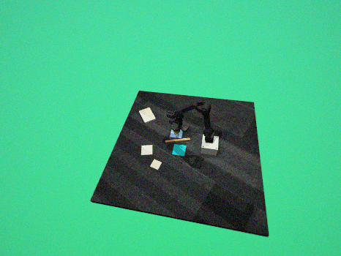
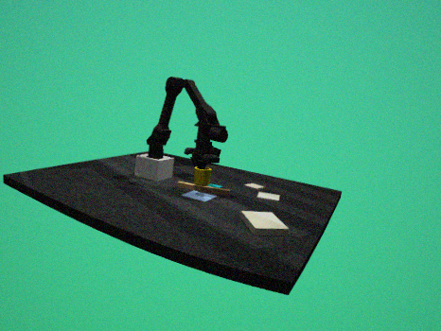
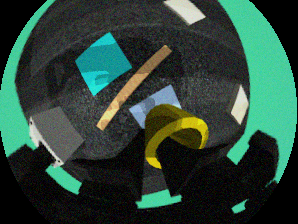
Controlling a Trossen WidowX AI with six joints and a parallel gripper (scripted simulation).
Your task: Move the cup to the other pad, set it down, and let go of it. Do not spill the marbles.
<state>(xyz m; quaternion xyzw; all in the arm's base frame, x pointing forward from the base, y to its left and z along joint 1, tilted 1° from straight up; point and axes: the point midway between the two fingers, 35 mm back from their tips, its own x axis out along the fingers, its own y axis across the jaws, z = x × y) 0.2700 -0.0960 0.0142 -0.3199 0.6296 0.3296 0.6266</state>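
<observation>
My gripper tip is 16 cm to the right of the teal pad, 9 cm above it and 1 cm past it. The rest, counted from my gripper tip: pale blue pad (9 cm below, 3 cm to the right, 2 cm ahead); then thin wooden bar (8 cm below, 6 cm to the left, 1 cm ahead); then yellow cup (2 cm to the right, 2 cm ahead).
</observation>
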